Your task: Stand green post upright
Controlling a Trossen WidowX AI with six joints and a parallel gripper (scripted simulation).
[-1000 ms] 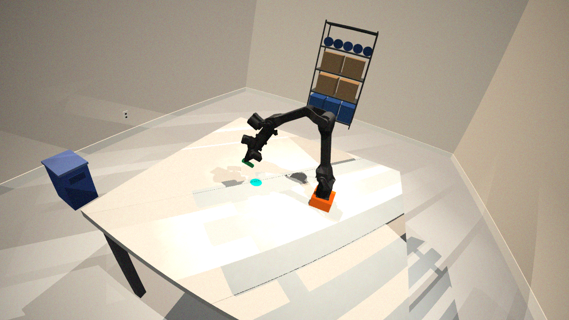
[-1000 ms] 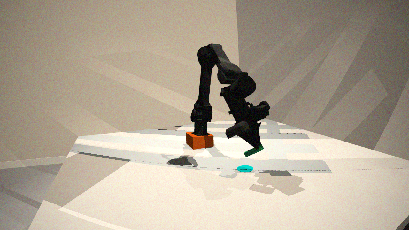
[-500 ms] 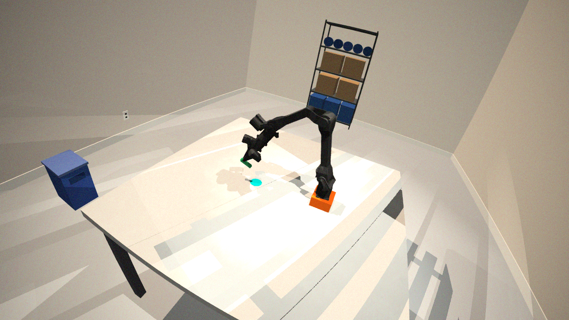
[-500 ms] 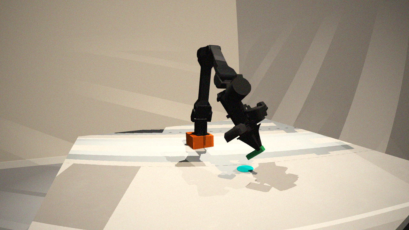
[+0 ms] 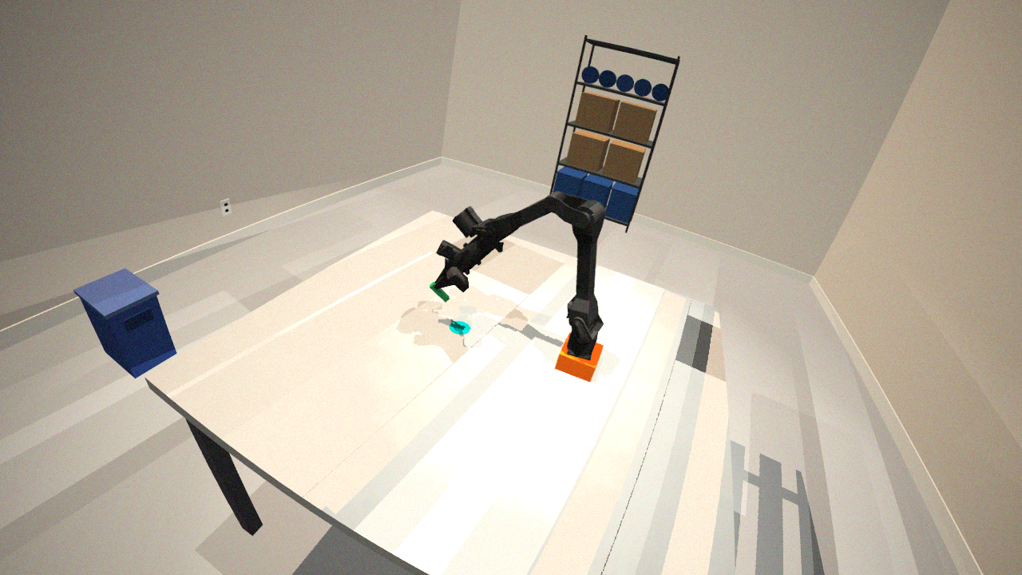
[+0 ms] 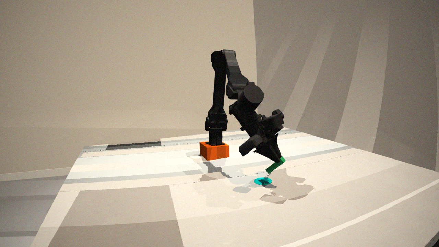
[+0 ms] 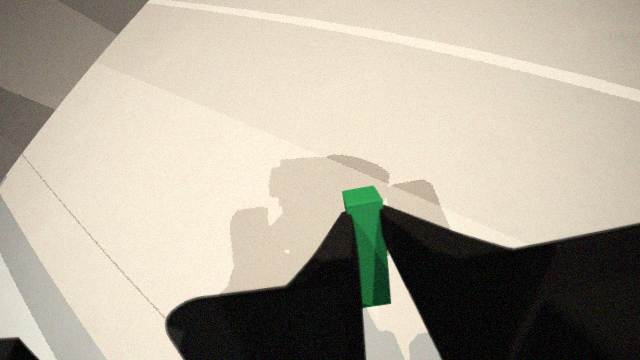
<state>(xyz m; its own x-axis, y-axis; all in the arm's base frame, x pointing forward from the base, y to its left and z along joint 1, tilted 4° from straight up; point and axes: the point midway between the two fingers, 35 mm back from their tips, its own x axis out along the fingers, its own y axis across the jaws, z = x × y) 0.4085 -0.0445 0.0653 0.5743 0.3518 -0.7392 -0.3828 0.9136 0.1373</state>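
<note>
Now: the cyan circle 90 mm behind my gripper tip, 20 mm to the left of it and 100 mm below it. From my gripper tip the other things lie so: green post 10 mm behind, 20 mm below.
</note>
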